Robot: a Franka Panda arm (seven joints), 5 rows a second.
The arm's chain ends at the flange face. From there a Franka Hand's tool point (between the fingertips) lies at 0.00 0.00 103.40 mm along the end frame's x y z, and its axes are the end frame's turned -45 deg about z.
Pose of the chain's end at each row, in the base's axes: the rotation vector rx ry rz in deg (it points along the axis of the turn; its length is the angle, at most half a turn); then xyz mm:
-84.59 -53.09 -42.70 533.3 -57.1 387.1
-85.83 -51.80 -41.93 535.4 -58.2 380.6
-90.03 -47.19 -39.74 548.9 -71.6 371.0
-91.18 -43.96 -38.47 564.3 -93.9 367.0
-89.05 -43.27 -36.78 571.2 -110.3 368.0
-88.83 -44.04 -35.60 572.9 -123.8 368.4
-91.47 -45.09 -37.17 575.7 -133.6 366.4
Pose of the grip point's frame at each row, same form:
-62.20 -87.56 -74.54 527.2 45.4 375.2
-63.89 -86.70 -73.68 530.3 44.3 367.8
-69.75 -83.61 -71.16 547.9 30.6 355.3
-72.10 -80.75 -70.04 565.1 8.4 351.7
-70.14 -79.05 -69.01 568.9 -7.6 356.1
-69.51 -79.60 -67.82 568.5 -21.2 356.0
-71.80 -81.85 -68.56 574.3 -31.6 349.5

